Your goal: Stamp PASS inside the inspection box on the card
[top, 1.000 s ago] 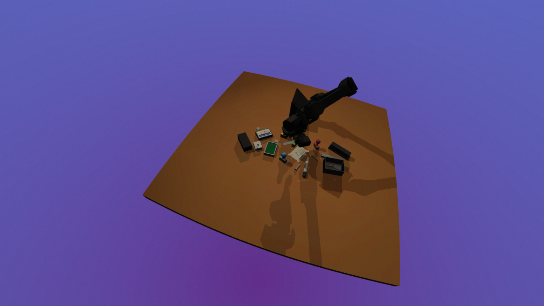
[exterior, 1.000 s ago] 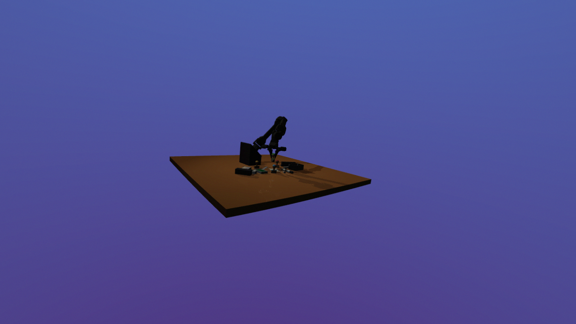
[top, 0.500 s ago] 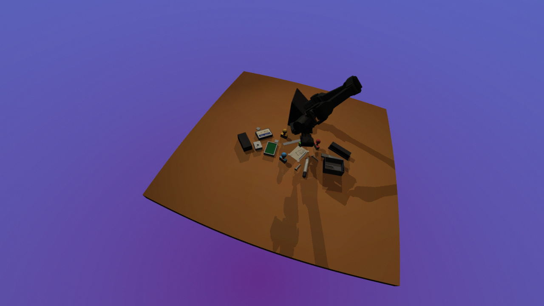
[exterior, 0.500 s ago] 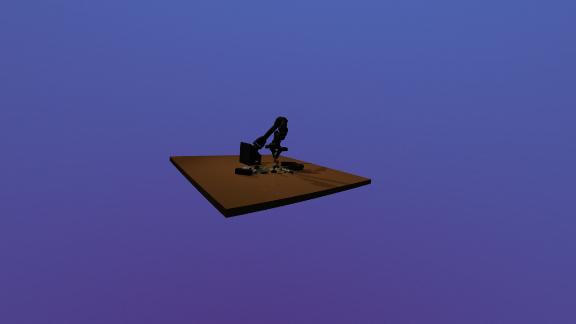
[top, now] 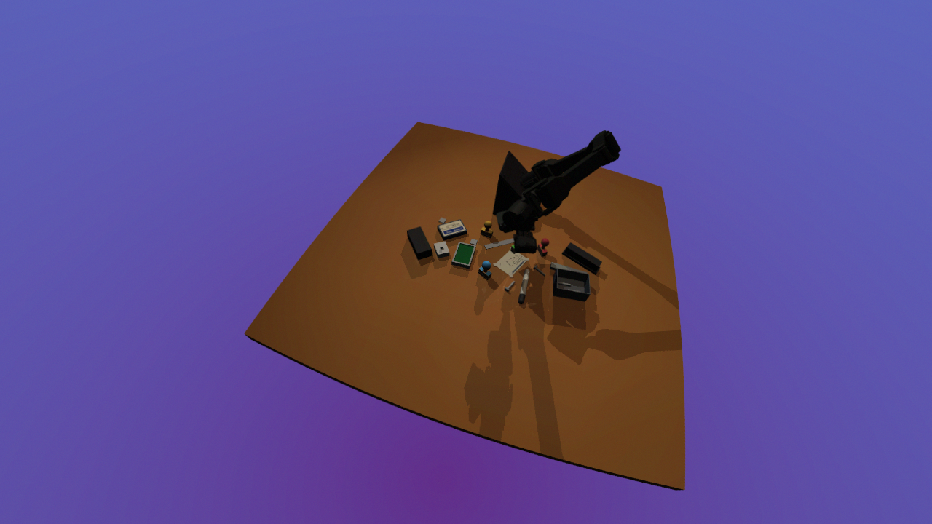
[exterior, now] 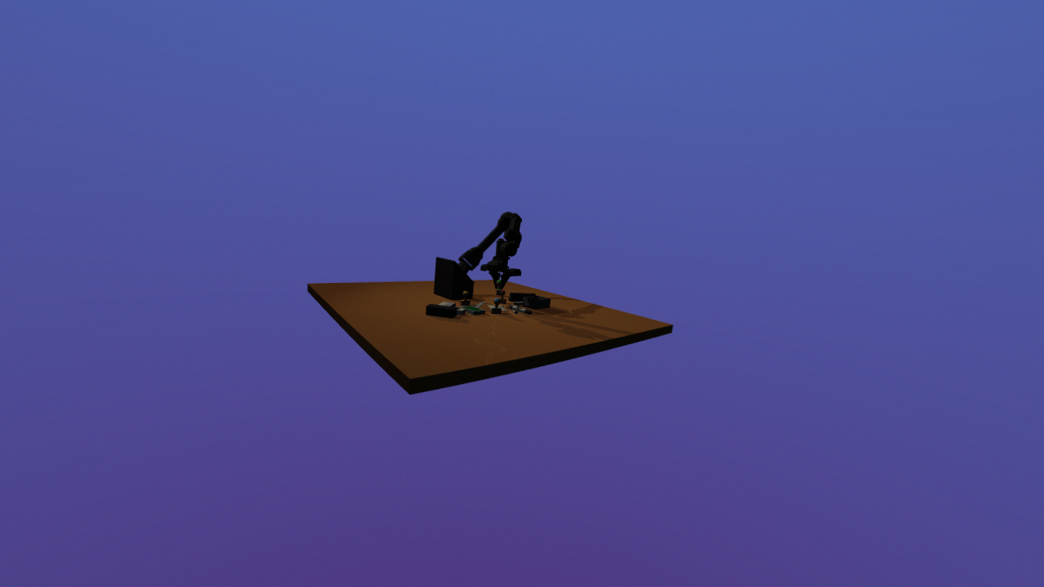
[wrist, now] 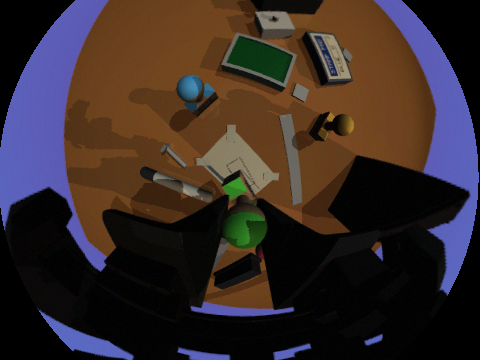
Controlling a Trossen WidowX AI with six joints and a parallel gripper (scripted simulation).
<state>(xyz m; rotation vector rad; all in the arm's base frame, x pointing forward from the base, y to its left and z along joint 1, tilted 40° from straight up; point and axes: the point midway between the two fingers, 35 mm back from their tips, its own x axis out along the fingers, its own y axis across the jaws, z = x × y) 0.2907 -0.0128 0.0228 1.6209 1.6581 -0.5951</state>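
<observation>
My gripper tip is now 90 mm above the cream card, 10 mm to the left of it and 10 mm short of it. Round my gripper tip: red-knobbed stamp: 90 mm to the left, 70 mm behind, 60 mm below; then grey ruler: 80 mm below, 70 mm behind, 40 mm to the right; then green-knobbed PASS stamp: right at my gripper tip.
</observation>
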